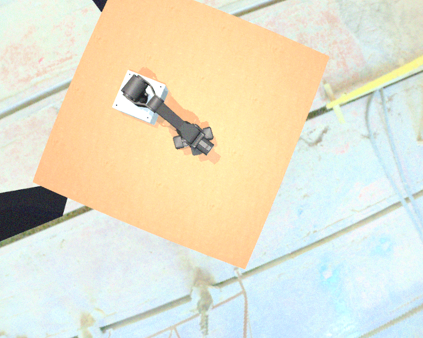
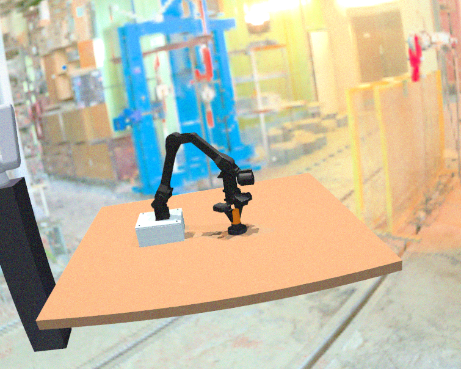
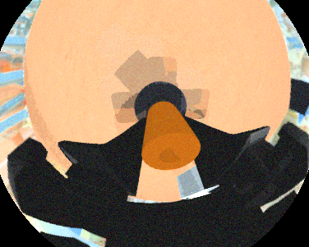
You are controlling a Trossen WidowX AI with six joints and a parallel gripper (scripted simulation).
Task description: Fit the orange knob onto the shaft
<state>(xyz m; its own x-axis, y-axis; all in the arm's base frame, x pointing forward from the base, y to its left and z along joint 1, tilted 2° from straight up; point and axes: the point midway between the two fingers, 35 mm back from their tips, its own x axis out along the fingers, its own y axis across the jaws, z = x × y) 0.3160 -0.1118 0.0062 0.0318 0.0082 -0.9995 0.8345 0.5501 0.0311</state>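
Now: the orange knob 2 cm above my gripper tip. The rest, counted from my gripper tip: dark round pedestal: 2 cm below.
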